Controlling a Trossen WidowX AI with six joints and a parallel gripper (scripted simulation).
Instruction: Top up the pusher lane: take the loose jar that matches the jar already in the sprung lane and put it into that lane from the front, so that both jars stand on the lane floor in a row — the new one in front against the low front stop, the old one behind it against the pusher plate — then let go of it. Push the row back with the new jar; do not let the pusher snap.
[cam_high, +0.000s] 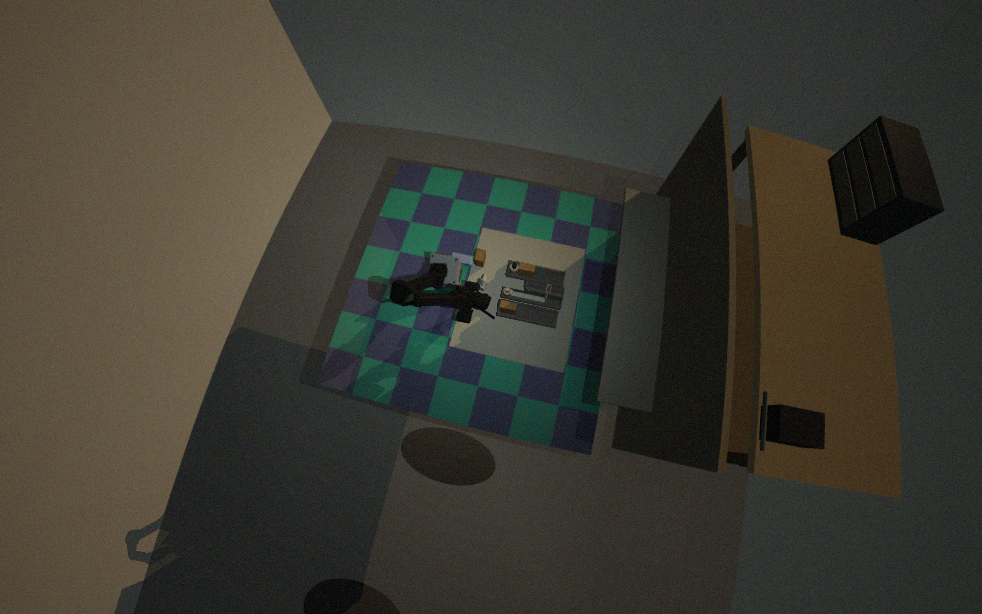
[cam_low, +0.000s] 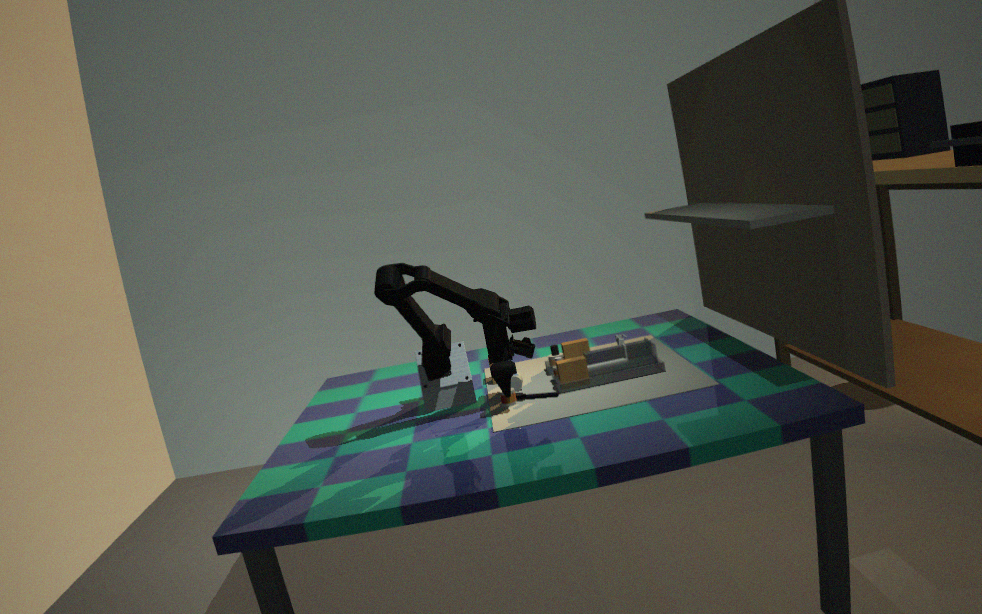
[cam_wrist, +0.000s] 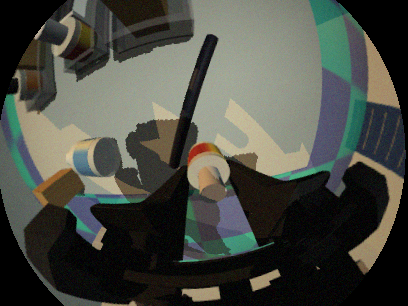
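My gripper tip is now 6 cm short of the thin black stick and 2 cm above it. Also, from my gripper tip: tan upright piece (2 cm ahead, 26 cm to the left, 1 cm above); then lane rack (32 cm ahead, 10 cm to the left, 1 cm below).
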